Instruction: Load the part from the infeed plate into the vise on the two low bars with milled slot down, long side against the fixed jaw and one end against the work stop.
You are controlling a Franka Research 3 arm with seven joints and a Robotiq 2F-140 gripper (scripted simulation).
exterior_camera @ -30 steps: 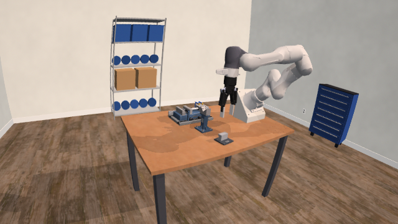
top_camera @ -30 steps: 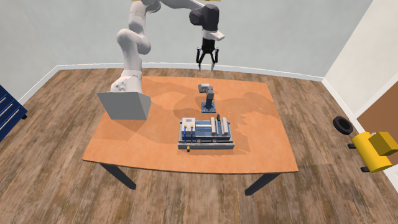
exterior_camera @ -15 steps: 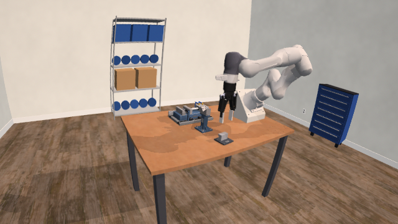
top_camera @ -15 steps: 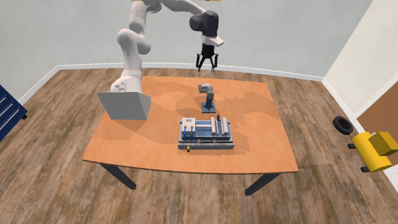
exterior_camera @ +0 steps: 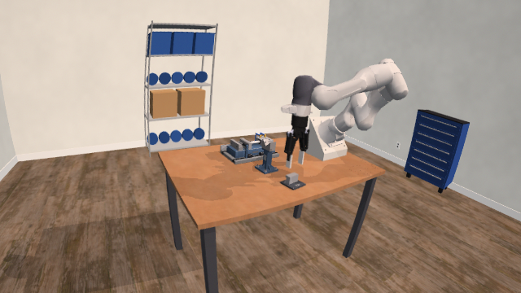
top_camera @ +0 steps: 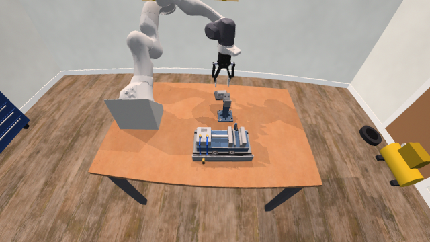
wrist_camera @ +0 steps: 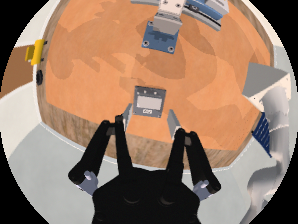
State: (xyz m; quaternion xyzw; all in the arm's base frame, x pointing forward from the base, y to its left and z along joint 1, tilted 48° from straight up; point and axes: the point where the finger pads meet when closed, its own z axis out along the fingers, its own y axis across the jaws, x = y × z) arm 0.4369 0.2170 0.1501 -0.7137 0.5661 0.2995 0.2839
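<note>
The part is 10 cm below my hand and 1 cm to the right of it. The rest, counted from my hand: fixed jaw (39 cm to the right, 12 cm ahead, 4 cm below); vise (40 cm to the right, 8 cm below, 2 cm ahead); infeed plate (12 cm below, 1 cm to the left).
</note>
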